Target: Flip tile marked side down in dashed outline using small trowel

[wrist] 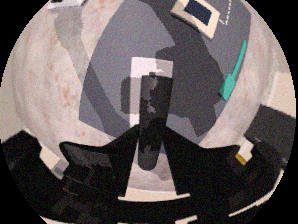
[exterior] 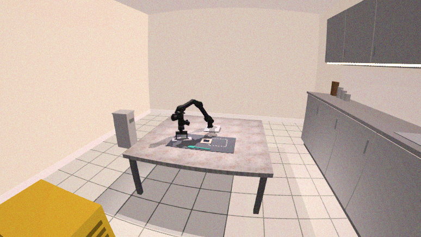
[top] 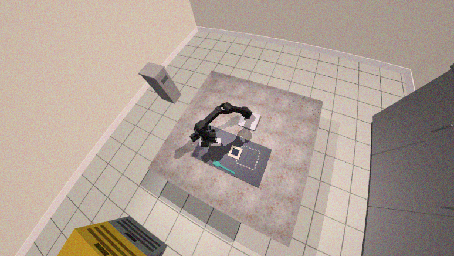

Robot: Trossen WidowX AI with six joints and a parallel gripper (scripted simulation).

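The dark mat lies 220 mm to the left of my gripper tip and 80 mm below it. Also, from my gripper tip: teal trowel 140 mm ahead, 210 mm to the left, 60 mm below; then tile 20 mm behind, 260 mm to the left, 60 mm below.
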